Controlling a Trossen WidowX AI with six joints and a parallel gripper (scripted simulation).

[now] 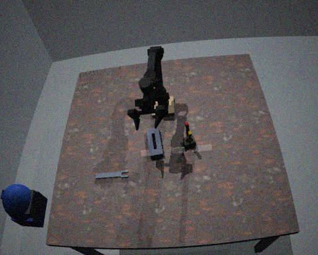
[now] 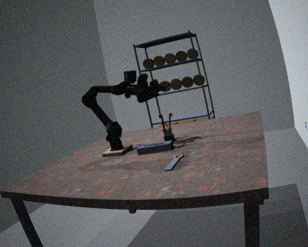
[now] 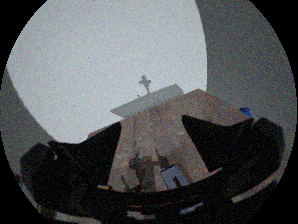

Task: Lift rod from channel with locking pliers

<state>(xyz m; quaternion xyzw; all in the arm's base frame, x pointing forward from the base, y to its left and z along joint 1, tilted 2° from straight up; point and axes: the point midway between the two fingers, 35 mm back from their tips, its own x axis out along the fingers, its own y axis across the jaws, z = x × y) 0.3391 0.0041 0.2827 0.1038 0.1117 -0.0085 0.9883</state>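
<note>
The small dark holster is 28 cm below my gripper tip, 17 cm to the left of it and 11 cm behind it. Also, from my gripper tip: flat grey forked bar: 29 cm below, 21 cm to the right, 10 cm ahead; grey channel block: 28 cm below, 11 cm behind, 2 cm to the right.
</note>
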